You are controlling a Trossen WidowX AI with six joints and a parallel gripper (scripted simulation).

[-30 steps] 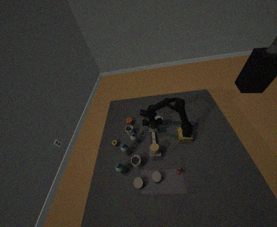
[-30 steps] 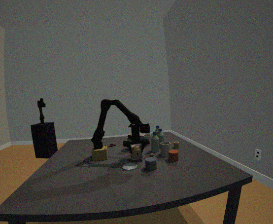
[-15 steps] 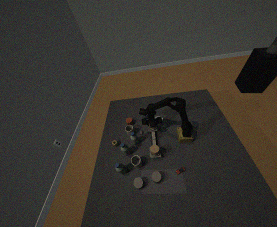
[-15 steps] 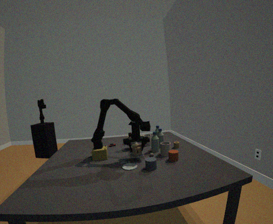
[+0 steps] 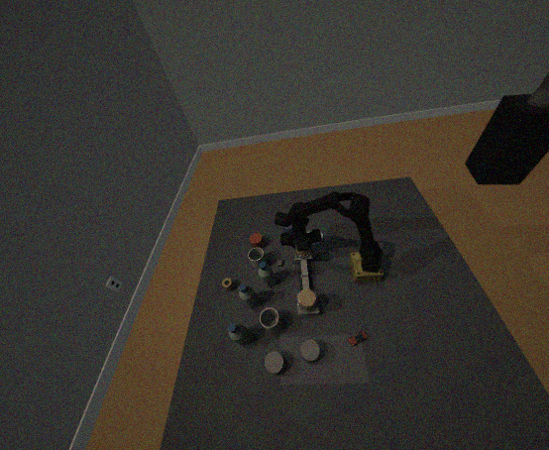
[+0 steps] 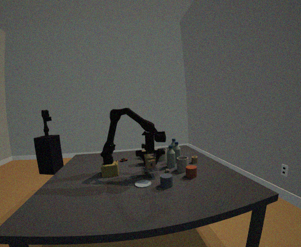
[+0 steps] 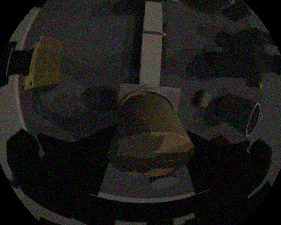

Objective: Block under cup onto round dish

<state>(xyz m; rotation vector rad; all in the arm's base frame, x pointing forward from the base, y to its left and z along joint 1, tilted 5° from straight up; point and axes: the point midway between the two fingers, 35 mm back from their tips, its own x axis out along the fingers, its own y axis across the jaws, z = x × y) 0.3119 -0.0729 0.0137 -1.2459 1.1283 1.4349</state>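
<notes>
My gripper tip is 50 mm past the round dish, 120 mm to the left of it and 80 mm above it. The rest, counted from my gripper tip: blue-grey cylinder (110 mm ahead, 150 mm to the right, 40 mm below); tan cup (20 mm to the right, 10 mm above); orange cylinder (240 mm ahead, 50 mm to the right, 40 mm below).
</notes>
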